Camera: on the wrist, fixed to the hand. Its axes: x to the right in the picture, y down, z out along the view.
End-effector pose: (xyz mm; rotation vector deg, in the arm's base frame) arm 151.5 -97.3 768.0 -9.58 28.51 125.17
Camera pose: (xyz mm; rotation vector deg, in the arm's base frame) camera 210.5 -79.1 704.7 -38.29 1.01 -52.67
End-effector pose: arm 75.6 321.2 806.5 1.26 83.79 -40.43
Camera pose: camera 0.5 283.4 833.7 85.83 -15.49 100.05
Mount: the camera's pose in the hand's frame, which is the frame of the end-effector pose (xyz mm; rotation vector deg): -4.7 -74.7 -47.0 2.49 25.46 -177.49
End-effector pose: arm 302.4 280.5 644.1 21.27 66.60 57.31
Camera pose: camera 294.8 225.3 575.5 -83.75 40.31 -99.58
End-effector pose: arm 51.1 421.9 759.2 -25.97 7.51 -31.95
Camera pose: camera -0.1 350.4 750.7 2.02 13.92 147.96
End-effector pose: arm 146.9 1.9 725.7 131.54 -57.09 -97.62
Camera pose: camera 220.3 49.3 712.5 -56.36 -102.72 -7.19
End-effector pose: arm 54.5 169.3 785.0 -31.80 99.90 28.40
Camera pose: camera 64.3 82.3 797.4 -128.38 -24.43 -104.40
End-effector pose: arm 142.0 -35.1 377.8 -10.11 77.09 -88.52
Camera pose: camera 69.0 -13.3 422.6 57.99 0.64 67.72
